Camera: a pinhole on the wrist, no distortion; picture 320 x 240 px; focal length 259.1 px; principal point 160.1 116.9 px. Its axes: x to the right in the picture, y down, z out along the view. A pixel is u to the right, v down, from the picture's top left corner.
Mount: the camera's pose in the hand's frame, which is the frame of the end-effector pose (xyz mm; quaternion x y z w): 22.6 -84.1 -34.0 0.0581 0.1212 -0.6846 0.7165
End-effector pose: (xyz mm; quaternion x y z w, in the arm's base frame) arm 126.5 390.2 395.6 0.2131 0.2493 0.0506 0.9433
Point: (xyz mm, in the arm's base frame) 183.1 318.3 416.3
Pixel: 12 105
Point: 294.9 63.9 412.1
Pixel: 275 133
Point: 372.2 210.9 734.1
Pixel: 51 98
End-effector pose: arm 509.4 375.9 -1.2 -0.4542 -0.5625 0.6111 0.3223
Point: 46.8 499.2 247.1
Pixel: 234 212
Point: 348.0 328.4 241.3
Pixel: 290 27
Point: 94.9 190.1 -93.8
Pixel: outside the picture
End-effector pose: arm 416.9 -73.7 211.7 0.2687 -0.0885 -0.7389 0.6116
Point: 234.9 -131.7 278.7
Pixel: 132 137
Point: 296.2 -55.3 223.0
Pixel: 137 13
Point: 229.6 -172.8 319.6
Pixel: 100 161
